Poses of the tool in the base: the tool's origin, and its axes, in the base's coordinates. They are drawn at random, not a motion.
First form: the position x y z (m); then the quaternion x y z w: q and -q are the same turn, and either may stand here.
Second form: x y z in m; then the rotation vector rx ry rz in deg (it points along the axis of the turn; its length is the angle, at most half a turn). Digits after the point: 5 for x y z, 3 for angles.
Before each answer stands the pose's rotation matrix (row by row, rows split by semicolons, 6 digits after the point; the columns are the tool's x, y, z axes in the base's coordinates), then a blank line. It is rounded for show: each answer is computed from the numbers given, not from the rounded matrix.
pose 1, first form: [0.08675, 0.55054, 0.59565, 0.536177, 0.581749, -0.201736, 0.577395]
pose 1, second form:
0.241741 0.856804 0.455465; 0.390878 0.343634 -0.853891; -0.888130 0.384452 -0.251835

[0.08675, 0.55054, 0.59565, 71.886, 77.996, -27.047]
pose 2, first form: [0.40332, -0.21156, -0.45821, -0.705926, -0.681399, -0.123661, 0.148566]
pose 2, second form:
0.040807 0.998778 -0.027874; 0.925291 -0.027247 0.378278; 0.377056 -0.041228 -0.925272

[0.40332, -0.21156, -0.45821, -116.295, -112.254, -20.372]
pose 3, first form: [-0.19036, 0.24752, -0.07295, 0.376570, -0.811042, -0.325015, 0.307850]
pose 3, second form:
-0.526847 -0.410716 -0.744140; -0.810940 0.505121 0.295347; 0.254577 0.759055 -0.599187

[-0.19036, 0.24752, -0.07295, 57.050, -122.871, -49.239]
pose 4, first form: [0.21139, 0.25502, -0.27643, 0.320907, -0.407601, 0.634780, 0.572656]
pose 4, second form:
-0.138168 -0.988625 -0.059420; 0.465417 -0.011853 -0.885012; 0.874241 -0.149935 0.461760

[0.21139, 0.25502, -0.27643, 43.110, -54.756, 85.274]
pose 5, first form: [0.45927, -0.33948, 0.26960, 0.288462, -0.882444, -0.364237, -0.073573]
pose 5, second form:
-0.822753 -0.562700 -0.080289; -0.455507 0.568242 0.685284; -0.339985 0.600392 -0.723837

[0.45927, -0.33948, 0.26960, -49.623, 151.805, 62.659]
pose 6, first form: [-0.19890, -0.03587, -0.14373, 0.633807, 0.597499, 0.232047, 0.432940]
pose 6, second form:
0.178298 0.556474 0.811509; 0.958324 0.088885 -0.271505; -0.223217 0.826097 -0.517434

[-0.19890, -0.03587, -0.14373, 90.485, 85.302, 33.128]
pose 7, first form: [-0.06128, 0.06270, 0.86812, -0.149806, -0.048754, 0.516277, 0.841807]
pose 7, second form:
0.462162 -0.854604 -0.236766; 0.883819 0.422032 0.201874; -0.072600 -0.302557 0.950362

[-0.06128, 0.06270, 0.86812, -18.133, -5.901, 62.492]
